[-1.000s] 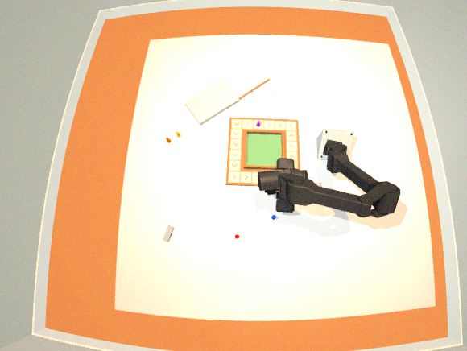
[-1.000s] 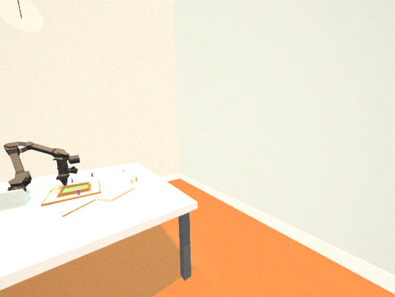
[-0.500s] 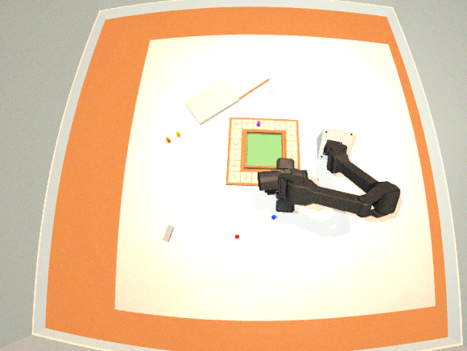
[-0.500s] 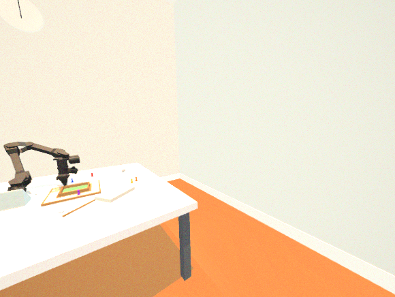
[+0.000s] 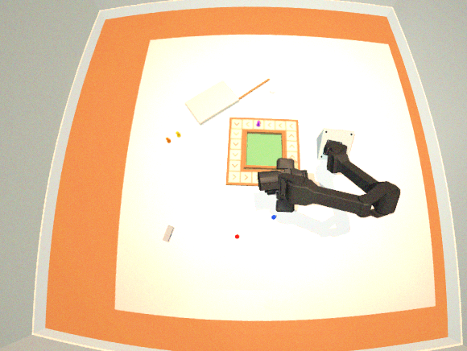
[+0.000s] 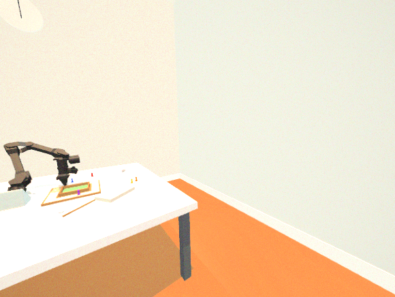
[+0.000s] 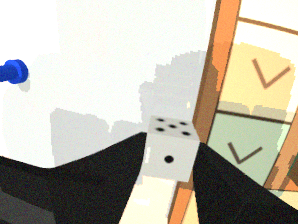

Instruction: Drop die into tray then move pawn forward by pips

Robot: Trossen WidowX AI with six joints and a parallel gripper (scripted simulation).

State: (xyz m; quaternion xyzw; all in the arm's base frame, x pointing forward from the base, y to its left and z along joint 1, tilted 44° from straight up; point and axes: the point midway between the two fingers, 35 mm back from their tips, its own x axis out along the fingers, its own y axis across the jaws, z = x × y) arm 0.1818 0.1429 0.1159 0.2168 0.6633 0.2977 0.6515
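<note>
Now: the purple pawn 25 cm to the right of my gripper tip, 12 cm ahead of it and 2 cm above it. From my gripper tip the other things lie so: white die: right at my gripper tip; green dice tray: 15 cm to the right, 8 cm ahead, 1 cm below; blue pawn: 11 cm to the left, 2 cm ahead.
</note>
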